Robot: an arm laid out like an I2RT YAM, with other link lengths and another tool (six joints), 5 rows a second.
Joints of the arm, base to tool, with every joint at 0 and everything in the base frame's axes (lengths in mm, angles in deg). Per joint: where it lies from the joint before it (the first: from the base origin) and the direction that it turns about. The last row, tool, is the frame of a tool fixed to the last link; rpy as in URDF.
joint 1: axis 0 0 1 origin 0 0 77.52
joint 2: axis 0 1 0 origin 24.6 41.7 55.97
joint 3: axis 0 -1 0 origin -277.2 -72.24 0
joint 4: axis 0 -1 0 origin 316.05 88.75 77.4
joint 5: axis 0 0 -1 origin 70.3 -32.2 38.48
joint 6: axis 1 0 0 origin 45.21 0 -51.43
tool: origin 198 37 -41 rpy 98.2 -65.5 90
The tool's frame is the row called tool.
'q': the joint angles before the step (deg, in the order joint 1, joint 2, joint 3, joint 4, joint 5, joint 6). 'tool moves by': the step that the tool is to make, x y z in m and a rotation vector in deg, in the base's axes. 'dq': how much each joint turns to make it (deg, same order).
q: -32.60 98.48 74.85 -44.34 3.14 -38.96
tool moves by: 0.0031 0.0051 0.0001 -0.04 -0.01 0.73
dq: 0.80 -0.01 0.00 0.02 0.05 0.05
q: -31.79 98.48 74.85 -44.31 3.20 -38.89
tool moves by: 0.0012 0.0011 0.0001 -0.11 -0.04 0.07
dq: 0.26 0.01 0.01 0.08 0.14 0.15
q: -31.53 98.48 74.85 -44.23 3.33 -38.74
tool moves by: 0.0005 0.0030 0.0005 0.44 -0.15 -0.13
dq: 0.14 -0.12 -0.01 -0.23 -0.32 0.42
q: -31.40 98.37 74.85 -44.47 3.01 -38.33
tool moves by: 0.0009 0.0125 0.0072 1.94 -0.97 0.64
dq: 0.20 -1.20 0.00 -1.40 -2.17 0.40
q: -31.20 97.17 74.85 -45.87 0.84 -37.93
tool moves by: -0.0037 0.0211 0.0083 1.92 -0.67 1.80
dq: 0.95 -2.52 -1.24 -1.69 -2.16 -0.05
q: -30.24 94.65 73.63 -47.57 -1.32 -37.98
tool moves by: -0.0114 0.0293 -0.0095 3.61 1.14 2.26
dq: 1.14 -1.39 -2.91 -1.26 -2.80 -0.18
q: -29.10 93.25 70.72 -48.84 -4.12 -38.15
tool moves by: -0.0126 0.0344 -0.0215 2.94 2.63 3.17
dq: 2.76 -0.04 -3.71 -0.03 -1.44 0.00
